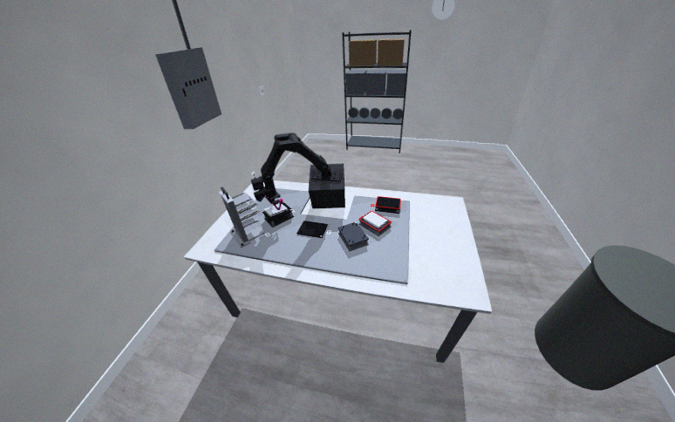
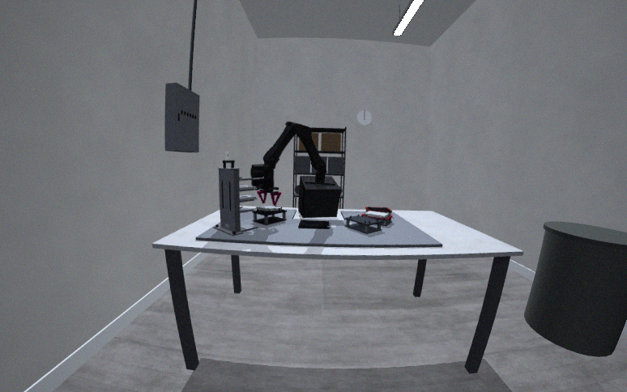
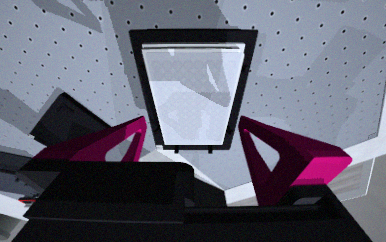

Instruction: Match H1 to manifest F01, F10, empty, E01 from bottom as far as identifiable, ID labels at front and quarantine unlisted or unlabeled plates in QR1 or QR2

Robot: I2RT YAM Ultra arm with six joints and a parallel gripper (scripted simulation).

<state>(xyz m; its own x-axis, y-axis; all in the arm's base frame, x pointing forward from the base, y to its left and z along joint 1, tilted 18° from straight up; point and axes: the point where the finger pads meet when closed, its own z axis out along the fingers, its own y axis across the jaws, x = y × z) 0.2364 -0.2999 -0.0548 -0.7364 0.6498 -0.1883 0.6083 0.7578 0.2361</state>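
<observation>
Right now my hand is 5 cm above the black regrip nest and 1 cm past it. From my hand the other things lie so: H1 tag 16 cm ahead, 11 cm below, 1 cm to the right.
</observation>
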